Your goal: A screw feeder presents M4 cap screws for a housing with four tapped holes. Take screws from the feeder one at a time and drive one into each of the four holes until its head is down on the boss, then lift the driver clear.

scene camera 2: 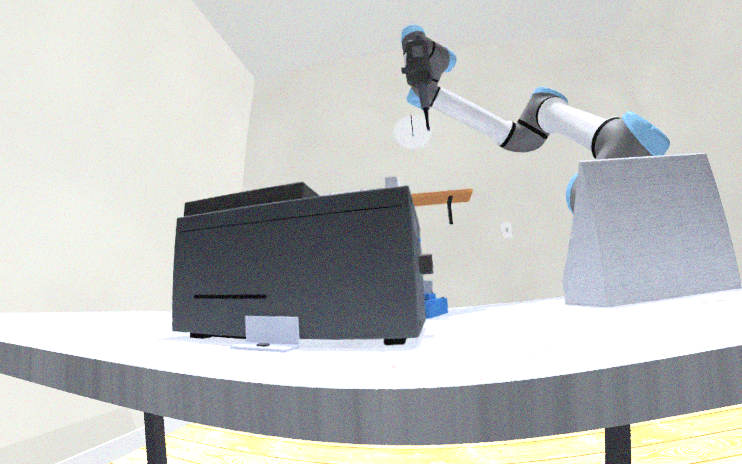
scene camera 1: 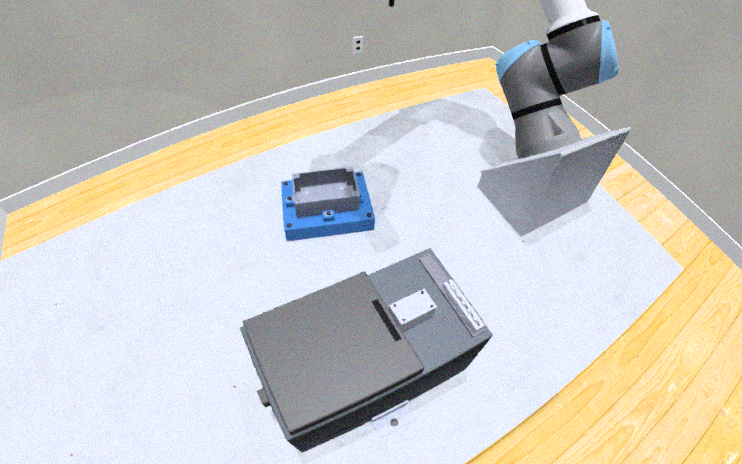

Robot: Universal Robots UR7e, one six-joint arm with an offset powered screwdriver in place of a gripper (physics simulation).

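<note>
The screw feeder [scene camera 1: 333, 350] [scene camera 2: 295, 262] is a large dark grey box near the front of the table. The grey open housing [scene camera 1: 328, 206] sits in a blue fixture [scene camera 1: 328, 225] [scene camera 2: 436, 307] behind the feeder in scene camera 1. Its corner bosses show, but whether screws are in their holes is too small to tell. My screwdriver [scene camera 1: 391, 2] [scene camera 2: 427, 128] is high above the table, well clear of feeder and housing. In scene camera 1 its dark tip shows at the top edge. Whether a screw is on the bit cannot be made out.
A small white block [scene camera 1: 413, 306] and a light slotted strip [scene camera 1: 464, 304] are on the feeder's top. A grey metal pedestal [scene camera 1: 552, 186] [scene camera 2: 656, 229] stands at the right, by the arm's base. A small bracket [scene camera 2: 271, 329] stands against the feeder's front foot.
</note>
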